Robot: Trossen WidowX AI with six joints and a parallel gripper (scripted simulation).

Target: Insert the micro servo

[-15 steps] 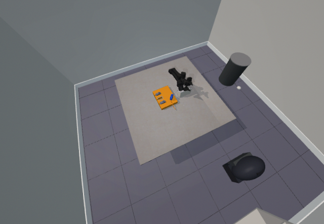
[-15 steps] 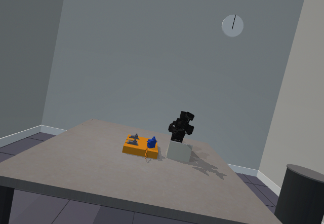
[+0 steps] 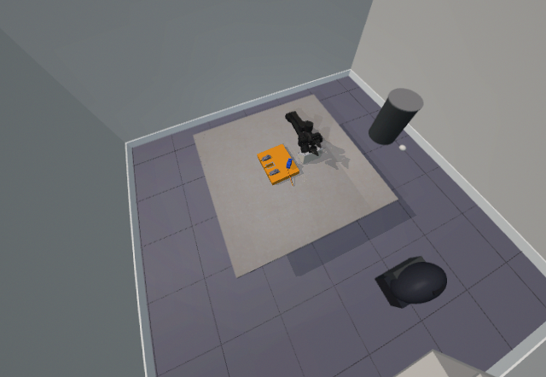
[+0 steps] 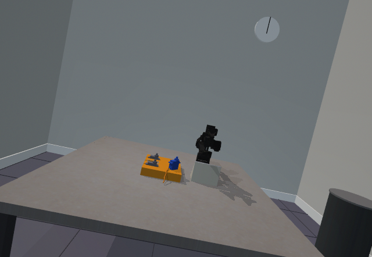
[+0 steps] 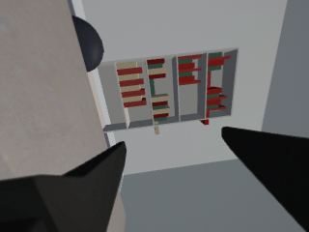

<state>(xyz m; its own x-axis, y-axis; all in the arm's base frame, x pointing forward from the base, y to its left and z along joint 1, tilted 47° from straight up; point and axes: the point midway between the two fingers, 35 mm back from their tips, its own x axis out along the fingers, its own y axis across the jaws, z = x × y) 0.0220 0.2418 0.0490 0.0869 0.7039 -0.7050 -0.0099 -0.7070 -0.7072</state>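
Right now the orange deck is 240 mm below my gripper tip, 200 mm ahead of it and 180 mm to the right of it.
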